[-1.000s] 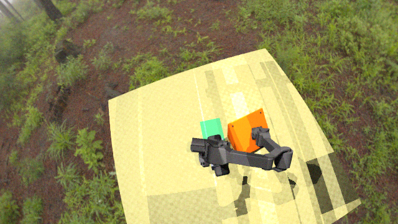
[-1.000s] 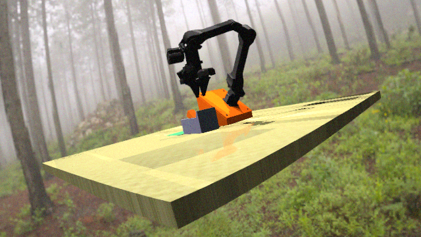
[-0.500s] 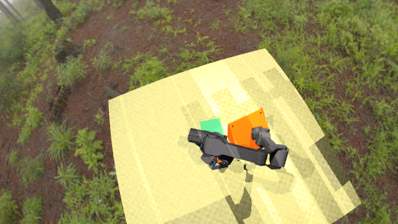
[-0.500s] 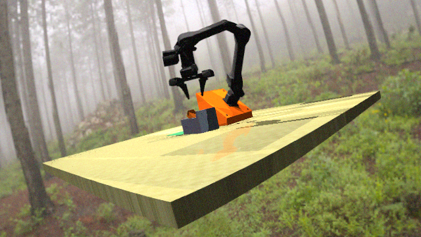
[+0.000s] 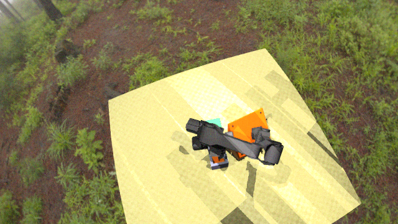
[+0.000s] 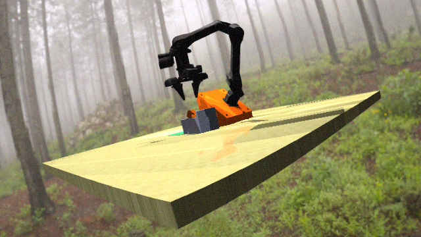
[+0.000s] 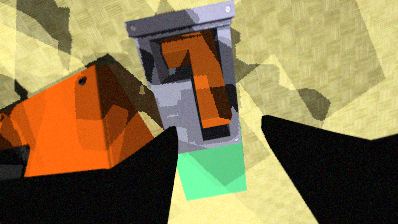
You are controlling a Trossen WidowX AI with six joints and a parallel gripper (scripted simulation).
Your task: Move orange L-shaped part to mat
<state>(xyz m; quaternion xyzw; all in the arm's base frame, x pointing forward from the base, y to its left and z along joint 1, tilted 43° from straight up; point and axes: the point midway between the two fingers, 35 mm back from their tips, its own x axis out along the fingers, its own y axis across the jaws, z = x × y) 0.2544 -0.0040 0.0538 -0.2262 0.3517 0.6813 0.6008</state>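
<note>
Right now my gripper tip is 10 mm past the orange L-shaped part, 30 mm to the right of it and 100 mm above it. Also, from my gripper tip: green mat (20 mm behind, 150 mm to the right, 160 mm below).
</note>
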